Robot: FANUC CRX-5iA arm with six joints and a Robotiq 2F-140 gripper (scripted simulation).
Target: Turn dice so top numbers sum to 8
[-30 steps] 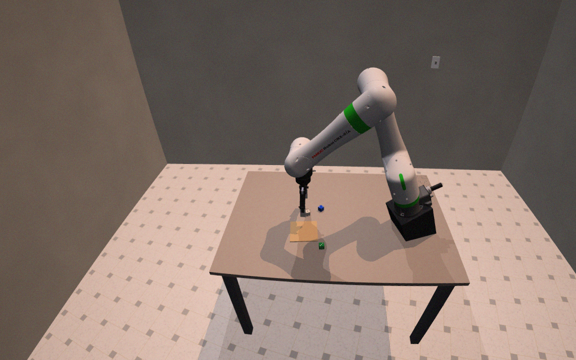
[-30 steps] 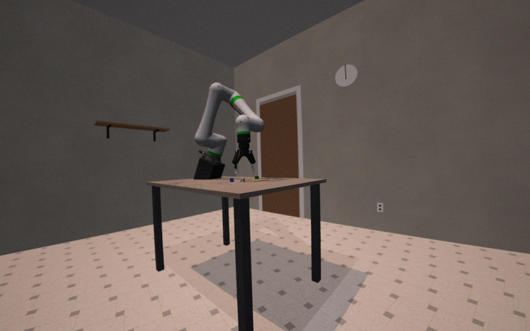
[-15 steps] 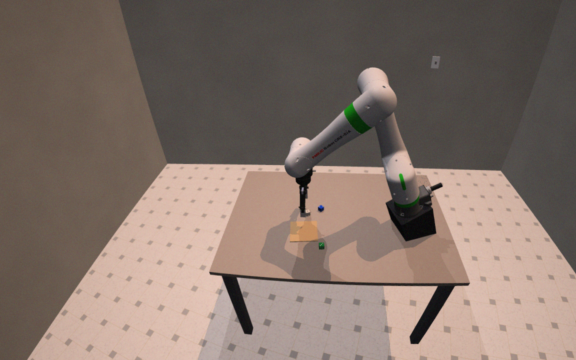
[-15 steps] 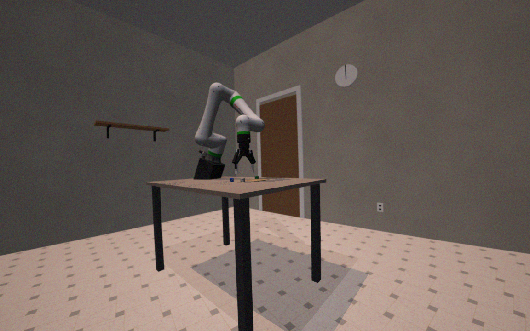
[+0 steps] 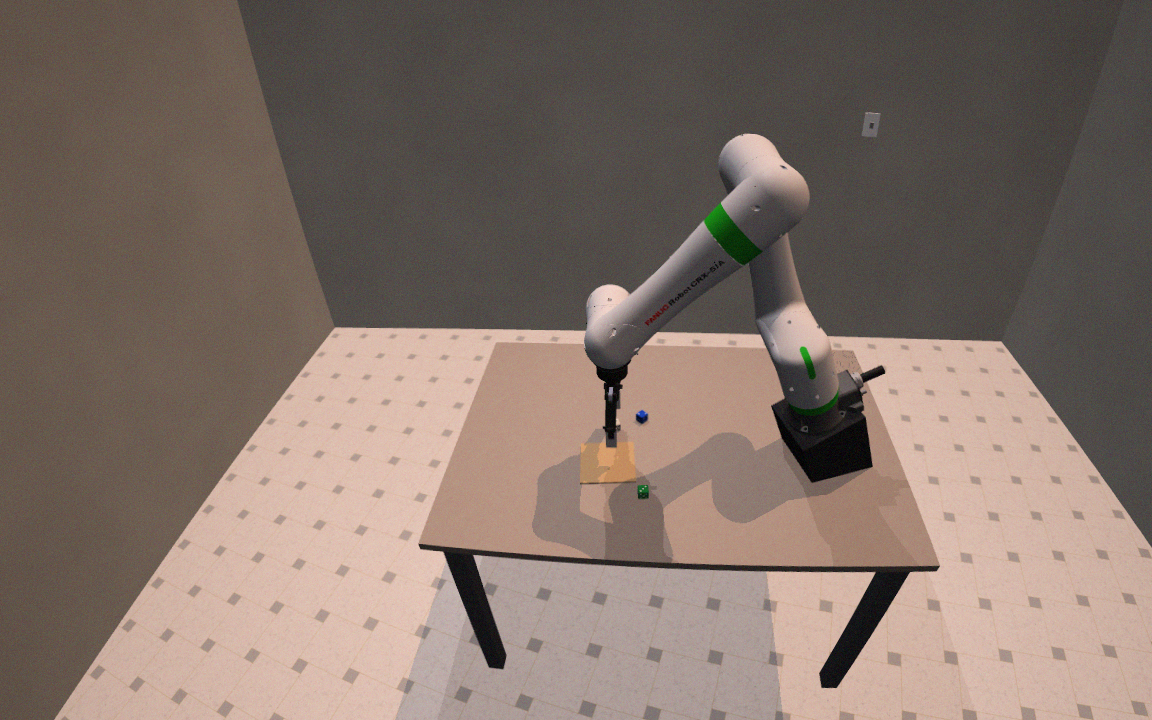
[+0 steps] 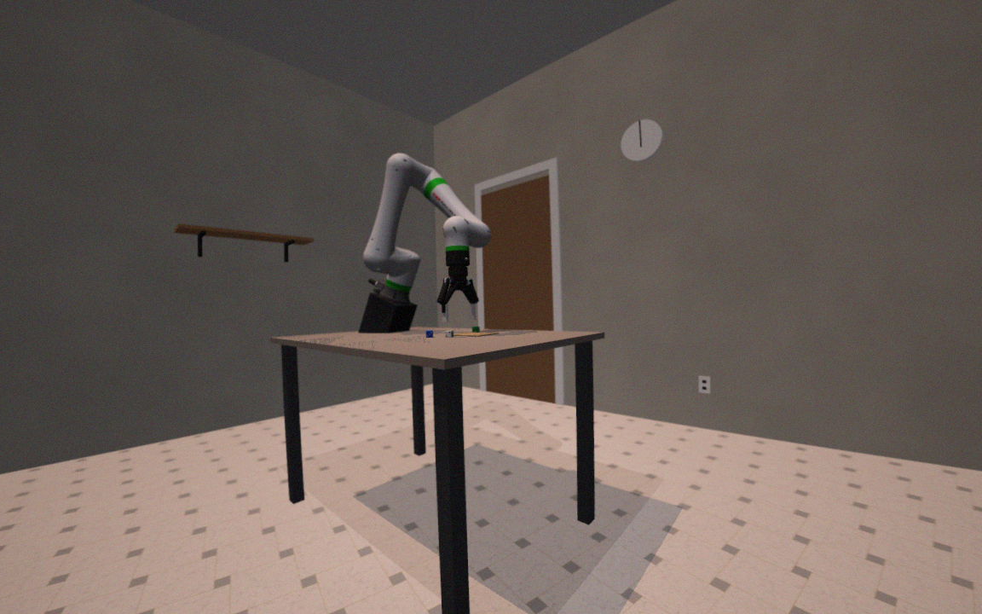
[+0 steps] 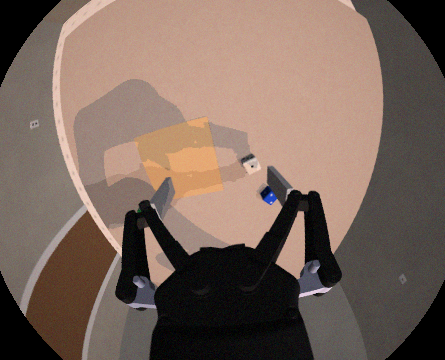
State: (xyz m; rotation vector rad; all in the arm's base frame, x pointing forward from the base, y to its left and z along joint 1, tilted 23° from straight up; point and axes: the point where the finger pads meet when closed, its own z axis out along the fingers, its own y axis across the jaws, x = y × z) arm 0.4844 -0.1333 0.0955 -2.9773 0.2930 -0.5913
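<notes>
The white die lies 1 cm behind my hand, 5 cm to the right of it and 6 cm below it. Also, from my hand: mat (2 cm ahead, 7 cm to the left, 7 cm below); green die (5 cm behind, 19 cm to the left, 6 cm below); blue die (9 cm behind, 8 cm to the right, 6 cm below).
</notes>
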